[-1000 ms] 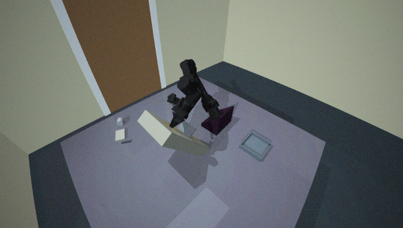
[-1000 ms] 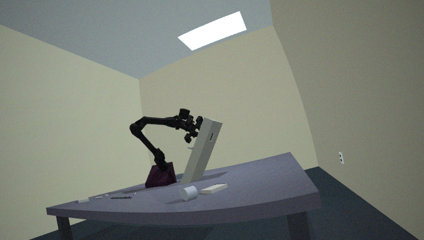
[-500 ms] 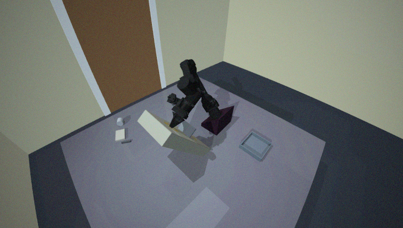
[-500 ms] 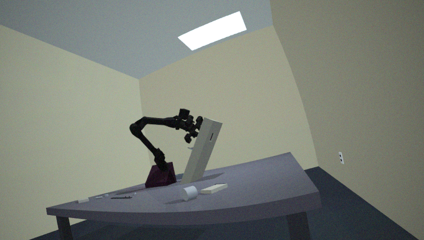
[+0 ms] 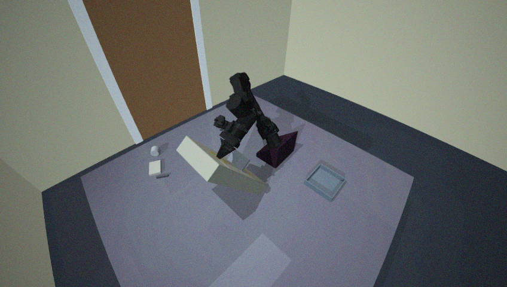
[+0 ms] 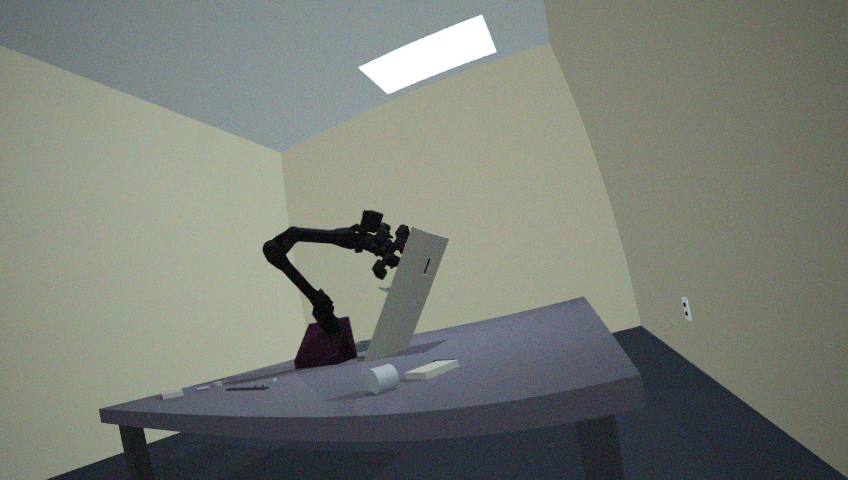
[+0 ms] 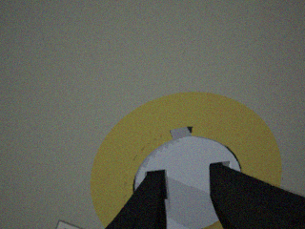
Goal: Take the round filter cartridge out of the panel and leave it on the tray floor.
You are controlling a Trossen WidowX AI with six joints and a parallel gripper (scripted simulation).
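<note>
The round filter cartridge lies 10 mm below my gripper tip and 10 mm ahead of it. Also, from my gripper tip: grey shelf 100 mm below, 90 mm behind, 10 mm to the left; then dark rod 330 mm to the right, 270 mm below, 130 mm ahead; then tray 400 mm behind, 300 mm to the left, 270 mm below.
</note>
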